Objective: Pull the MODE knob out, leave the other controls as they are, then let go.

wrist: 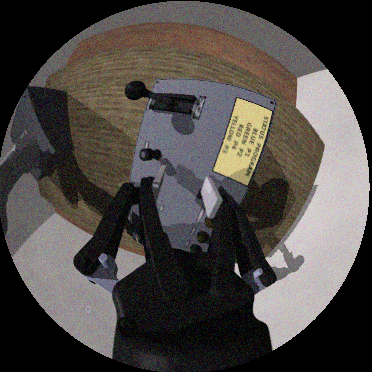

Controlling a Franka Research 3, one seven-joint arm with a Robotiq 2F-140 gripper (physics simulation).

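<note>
The MODE knob (150,153) is a small black knob standing out from the grey control panel (217,107), left of centre in the wrist view. The small label behind it is mostly hidden and cannot be read. My gripper (183,178) is partly open, with nothing between its pale fingertip pads. The knob is outside the gap, just above the left fingertip in the view. Whether the fingertip touches it cannot be told. The fingers hide part of the panel's lower half.
A black lever with a ball end (136,90) stands in a slot at the panel's top left. A yellow status placard (243,140) is at the right. Small round buttons (202,236) show between the fingers, low on the panel. The panel is on a wooden table (100,67); arm shadows cross both.
</note>
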